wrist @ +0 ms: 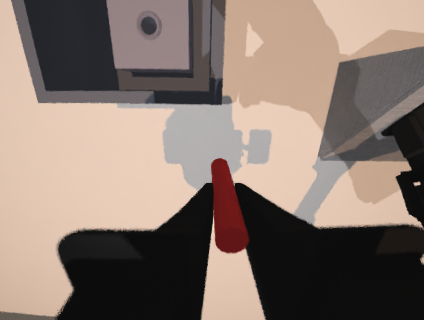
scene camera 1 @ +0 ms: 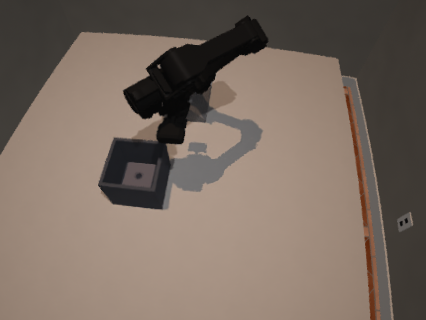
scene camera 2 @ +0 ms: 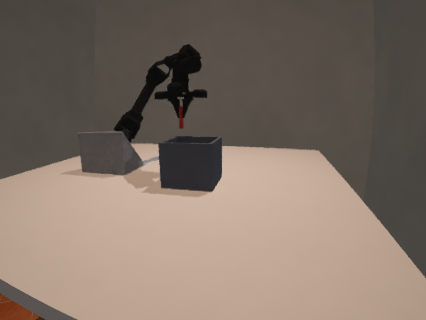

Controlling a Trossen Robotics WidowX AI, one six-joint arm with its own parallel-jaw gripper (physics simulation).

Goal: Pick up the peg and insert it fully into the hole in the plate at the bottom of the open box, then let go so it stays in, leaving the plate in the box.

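Where they show: gripper, fingertip midpoint: (wrist: 223,189) (scene camera 2: 181,118); arm's base, origin of the base link: (scene camera 2: 119,145).
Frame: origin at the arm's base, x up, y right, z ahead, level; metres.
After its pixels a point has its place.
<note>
A red peg (scene camera 2: 181,118) @(x 0.098, y -0.017, z 0.256 m) (wrist: 228,210) @(x 0.130, y -0.015, z 0.253 m) is held between the fingertips of my gripper (scene camera 2: 181,111) @(x 0.099, y -0.023, z 0.253 m) (wrist: 223,189) @(x 0.099, y -0.023, z 0.253 m), roughly upright, its lower end above the height of the box rim. The peg is hidden in scene camera 1. The dark open box (scene camera 1: 136,196) @(x -0.011, y 0.094, z 0.405 m) (scene camera 2: 187,165) @(x -0.026, y 0.189, z 0.326 m) (wrist: 130,97) @(x 0.038, y 0.033, z 0.326 m) stands on the table. In the wrist view it lies ahead of the peg, towards the upper left. A pale square plate (scene camera 1: 131,170) @(x -0.043, y 0.134, z 0.306 m) (wrist: 150,52) @(x -0.042, y 0.081, z 0.326 m) with a round hole (scene camera 1: 139,176) (wrist: 149,25) lies at the bottom of the box. The plate is hidden in scene camera 2.
A grey wedge-shaped block (scene camera 1: 199,107) @(x -0.060, y -0.060, z 0.025 m) (scene camera 2: 104,152) @(x -0.016, y 0.068, z -0.031 m) (wrist: 365,95) @(x -0.033, y 0.025, z 0.057 m) stands on the table (scene camera 1: 240,240) @(x -0.100, y -0.207, z 0.493 m) (scene camera 2: 240,235) @(x -0.100, y 0.434, z 0.487 m), left of the box in scene camera 2 and at the right in the wrist view. In scene camera 1 the arm partly covers it. Shadows of the arm lie beside the box.
</note>
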